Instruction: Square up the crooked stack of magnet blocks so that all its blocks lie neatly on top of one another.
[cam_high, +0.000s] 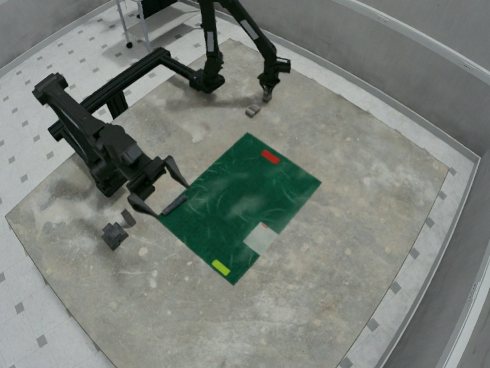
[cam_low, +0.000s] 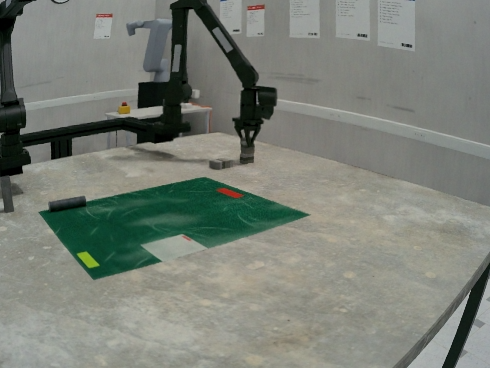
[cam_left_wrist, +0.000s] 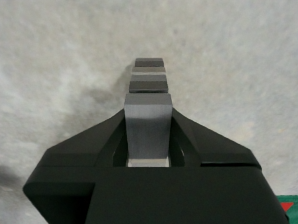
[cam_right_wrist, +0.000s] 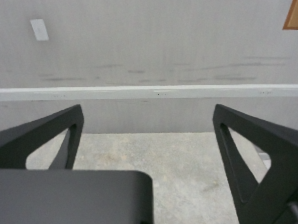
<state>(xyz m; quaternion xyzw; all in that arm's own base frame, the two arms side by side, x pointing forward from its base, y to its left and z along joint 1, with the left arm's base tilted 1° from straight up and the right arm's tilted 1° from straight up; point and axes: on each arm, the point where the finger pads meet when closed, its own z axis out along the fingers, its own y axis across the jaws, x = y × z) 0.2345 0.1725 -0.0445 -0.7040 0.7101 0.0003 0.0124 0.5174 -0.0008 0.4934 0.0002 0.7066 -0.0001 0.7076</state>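
Note:
My left hand is 2 cm below the magnet block and 1 cm to the right of it. From my left hand the other things lie so: dark cylinder: 74 cm to the right, 5 cm below; then green mat: 56 cm to the right, 22 cm ahead, 7 cm below.

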